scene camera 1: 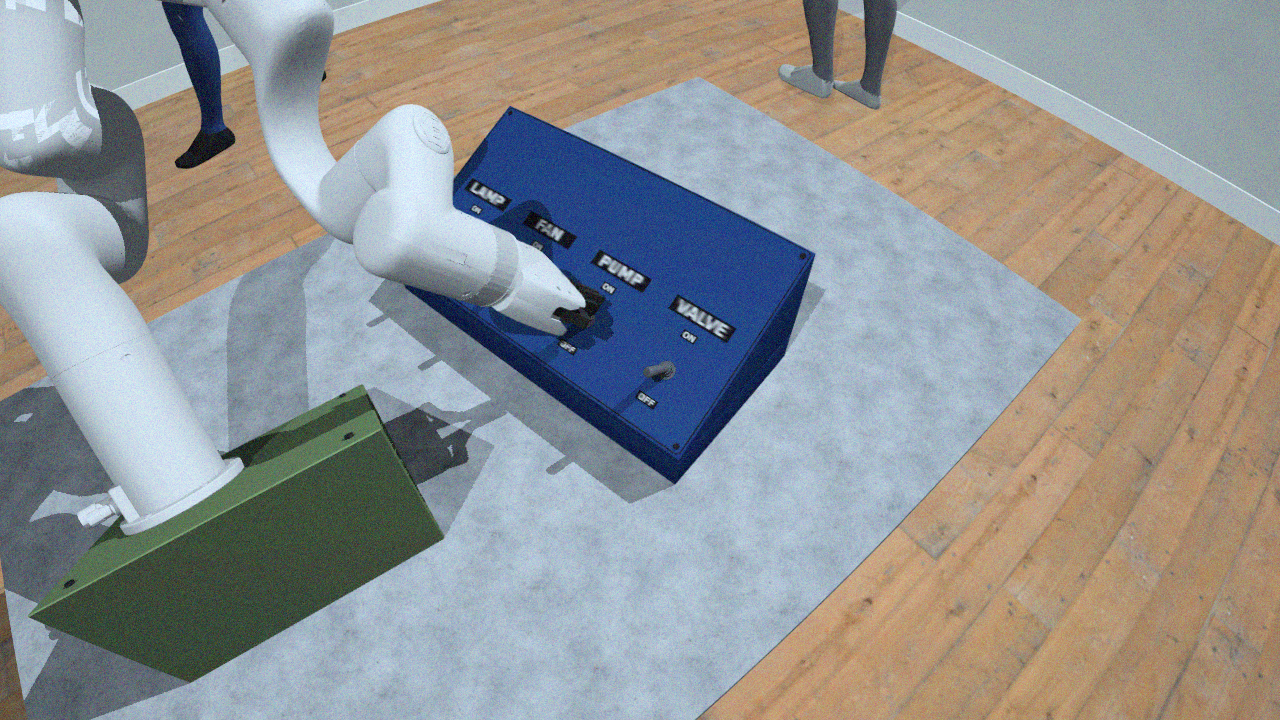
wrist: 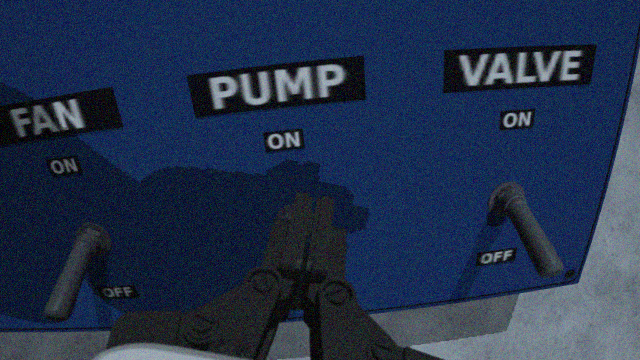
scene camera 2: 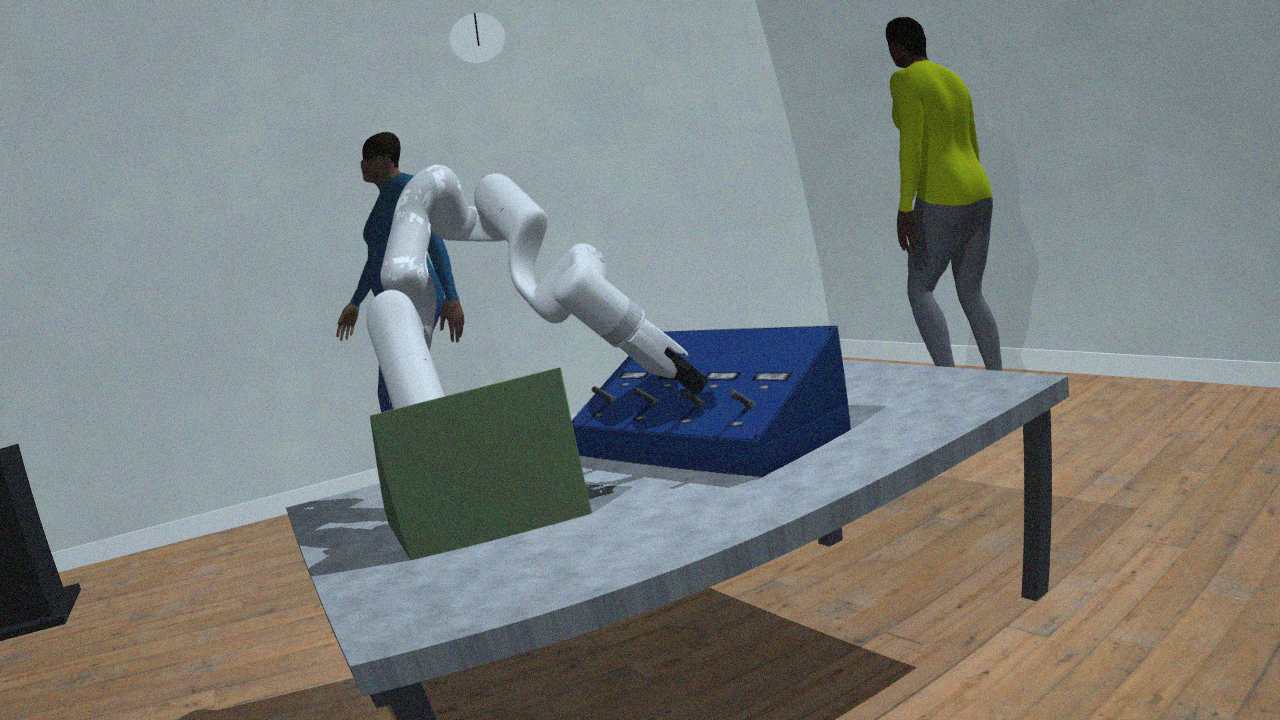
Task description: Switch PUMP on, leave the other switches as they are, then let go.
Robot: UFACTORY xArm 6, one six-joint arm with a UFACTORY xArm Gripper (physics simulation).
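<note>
The blue switch box has labels LAMP, FAN, PUMP and VALVE. My gripper is shut with nothing between its fingers, close over the panel below the PUMP label. The fingers hide the PUMP lever in the wrist view; in scene camera 2 the PUMP lever shows partly under the fingertips, tilted like its neighbours, toward OFF. The VALVE lever, the FAN lever and the LAMP lever point down to OFF.
The green block under the arm's base stands beside the box on the grey table. The FAN and VALVE levers stand out on either side of the fingers. Two people stand beyond the table.
</note>
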